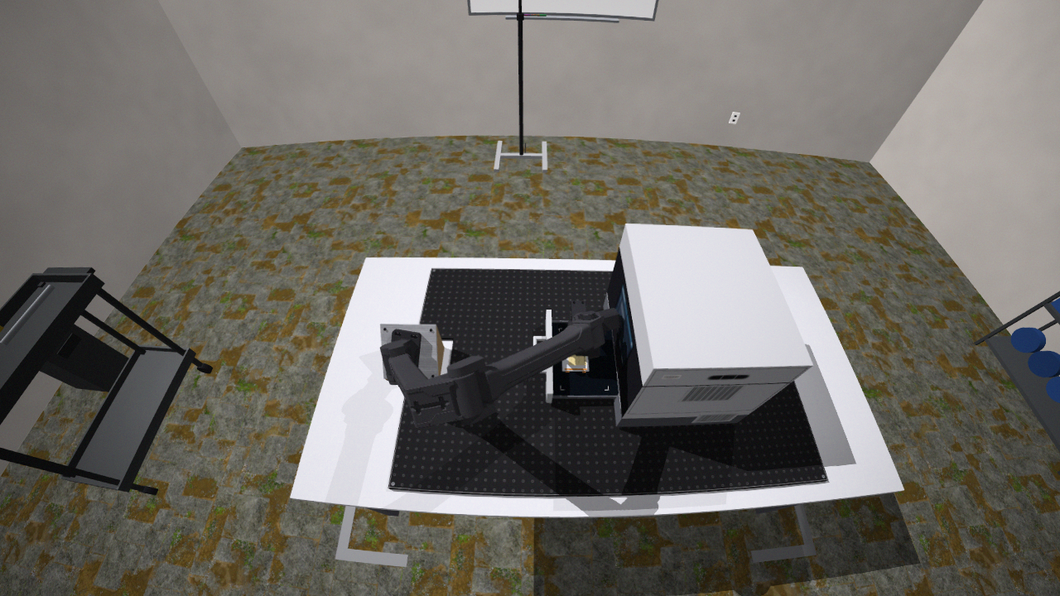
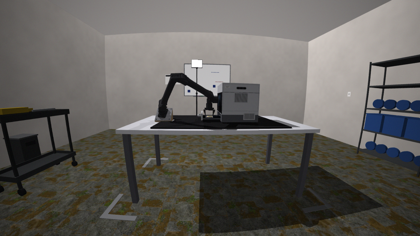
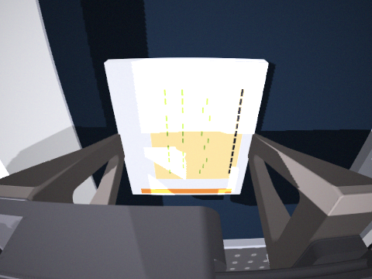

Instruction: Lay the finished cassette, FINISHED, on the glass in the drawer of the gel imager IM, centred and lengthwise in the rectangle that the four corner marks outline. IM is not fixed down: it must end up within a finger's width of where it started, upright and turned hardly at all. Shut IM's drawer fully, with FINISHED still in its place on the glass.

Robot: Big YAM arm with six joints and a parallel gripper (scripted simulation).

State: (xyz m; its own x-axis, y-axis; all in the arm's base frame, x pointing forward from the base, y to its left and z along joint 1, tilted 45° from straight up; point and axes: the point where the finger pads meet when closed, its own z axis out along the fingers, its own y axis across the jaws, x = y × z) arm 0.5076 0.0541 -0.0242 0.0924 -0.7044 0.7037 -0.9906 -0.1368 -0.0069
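Right now my hand is 10 mm to the left of the finished cassette and 10 mm above it. Also, from my hand: imager drawer: 30 mm ahead.
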